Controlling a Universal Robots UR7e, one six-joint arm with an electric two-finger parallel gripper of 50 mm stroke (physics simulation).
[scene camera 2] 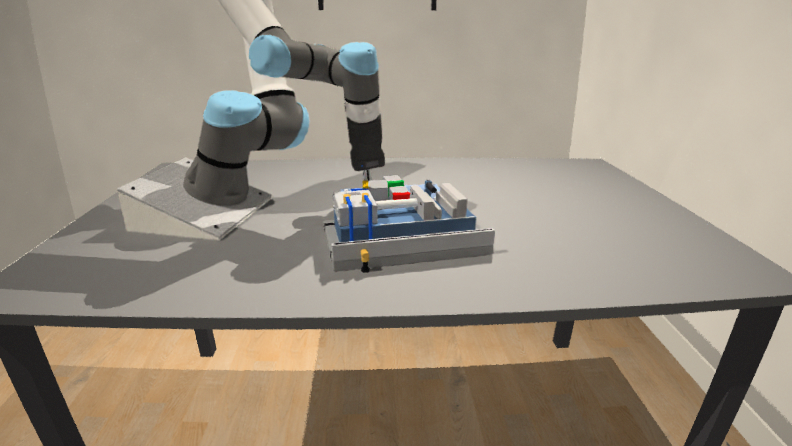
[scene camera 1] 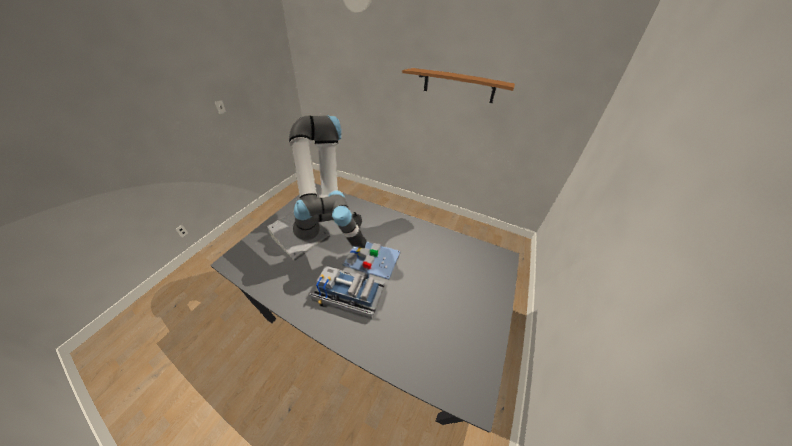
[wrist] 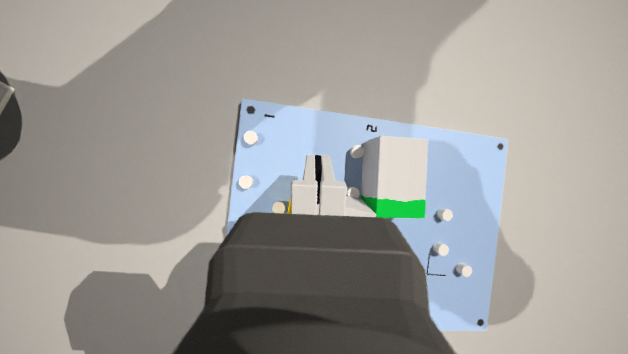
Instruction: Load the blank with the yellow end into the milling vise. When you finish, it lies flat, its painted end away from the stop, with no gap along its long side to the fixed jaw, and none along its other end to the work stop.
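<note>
The blank with the yellow end (scene camera 2: 378, 188) (wrist: 358, 206) lies on the light blue plate (scene camera 1: 393, 258) (wrist: 305, 122). In the wrist view its yellow end peeks out left of the fingers and its grey body right of them; its middle is hidden. My gripper (scene camera 2: 365, 177) (wrist: 317, 170) is shut, its fingers together with nothing between them, low over this blank; whether they touch it cannot be told. The milling vise (scene camera 1: 346, 296) (scene camera 2: 404, 227) stands beside the plate. The rod-side jaw (scene camera 2: 423, 202) and the outer, fixed jaw (scene camera 2: 452, 200) are apart, with no blank seen between them.
A green-ended blank (scene camera 1: 374, 252) (scene camera 2: 395, 183) (wrist: 400, 172) stands close right of the fingers in the wrist view. A red-ended blank (scene camera 1: 366, 265) (scene camera 2: 400, 195) lies nearer the vise. White pegs (wrist: 444, 215) stick up from the plate. A grey rail (scene camera 2: 415, 244) runs along the vise's front.
</note>
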